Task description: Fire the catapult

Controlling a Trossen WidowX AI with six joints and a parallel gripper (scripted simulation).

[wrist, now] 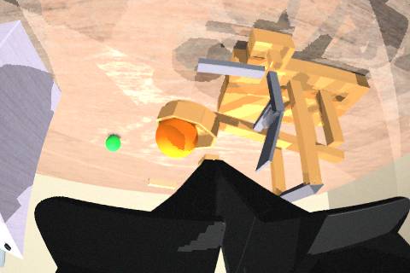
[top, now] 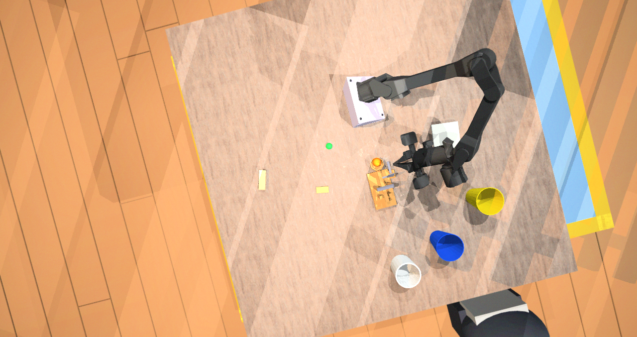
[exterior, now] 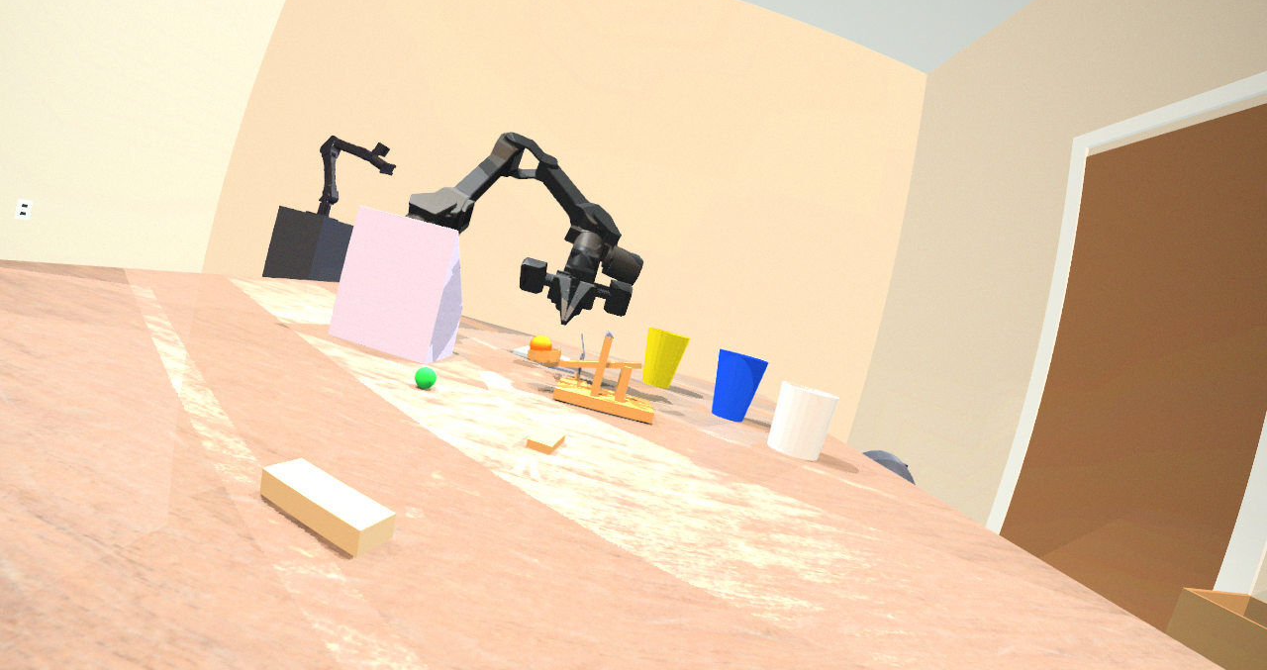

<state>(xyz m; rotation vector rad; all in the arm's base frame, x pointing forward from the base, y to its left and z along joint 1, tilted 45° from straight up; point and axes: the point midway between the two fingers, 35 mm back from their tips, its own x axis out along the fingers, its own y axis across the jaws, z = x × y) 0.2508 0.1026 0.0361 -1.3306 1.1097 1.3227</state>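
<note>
The orange ball lies 50 mm to the right of my gripper tip, 40 mm below it and 10 mm behind it. Round my gripper tip: green ball (210 mm to the right, 100 mm behind, 90 mm below); catapult (50 mm below, 50 mm ahead, 20 mm to the right); white sheet (230 mm to the left, 100 mm below, 70 mm behind).
</note>
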